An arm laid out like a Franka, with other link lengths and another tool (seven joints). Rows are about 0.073 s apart.
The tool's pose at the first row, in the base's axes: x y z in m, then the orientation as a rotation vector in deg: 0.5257, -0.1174, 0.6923, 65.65, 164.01, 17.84
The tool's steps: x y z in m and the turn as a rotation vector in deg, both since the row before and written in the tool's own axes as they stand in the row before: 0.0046, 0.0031, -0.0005, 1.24, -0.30, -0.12; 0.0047, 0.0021, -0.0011, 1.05, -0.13, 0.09; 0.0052, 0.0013, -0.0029, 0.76, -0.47, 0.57; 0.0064, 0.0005, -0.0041, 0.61, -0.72, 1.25; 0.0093, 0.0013, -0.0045, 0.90, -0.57, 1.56; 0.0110, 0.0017, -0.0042, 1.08, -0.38, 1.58; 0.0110, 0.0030, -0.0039, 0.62, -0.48, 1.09; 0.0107, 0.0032, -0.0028, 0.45, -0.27, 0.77; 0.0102, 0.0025, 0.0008, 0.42, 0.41, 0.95; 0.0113, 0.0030, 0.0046, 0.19, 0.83, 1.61; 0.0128, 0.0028, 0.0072, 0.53, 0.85, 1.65
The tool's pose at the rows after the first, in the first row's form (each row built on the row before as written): 0.5244, -0.1121, 0.6936, 65.62, 164.40, 15.90; 0.5223, -0.1075, 0.6952, 65.90, 164.73, 14.34; 0.5191, -0.1034, 0.6984, 66.76, 164.38, 12.98; 0.5145, -0.0991, 0.7027, 68.52, 163.38, 11.70; 0.5085, -0.0920, 0.7074, 70.79, 162.43, 10.12; 0.5019, -0.0832, 0.7118, 73.16, 161.67, 8.41; 0.4966, -0.0732, 0.7160, 74.69, 160.88, 7.26; 0.4919, -0.0631, 0.7190, 75.79, 160.37, 6.48; 0.4874, -0.0536, 0.7183, 77.35, 160.28, 6.22; 0.4830, -0.0427, 0.7139, 79.94, 159.98, 6.59; 0.4779, -0.0304, 0.7071, -82.66, -159.75, -6.50
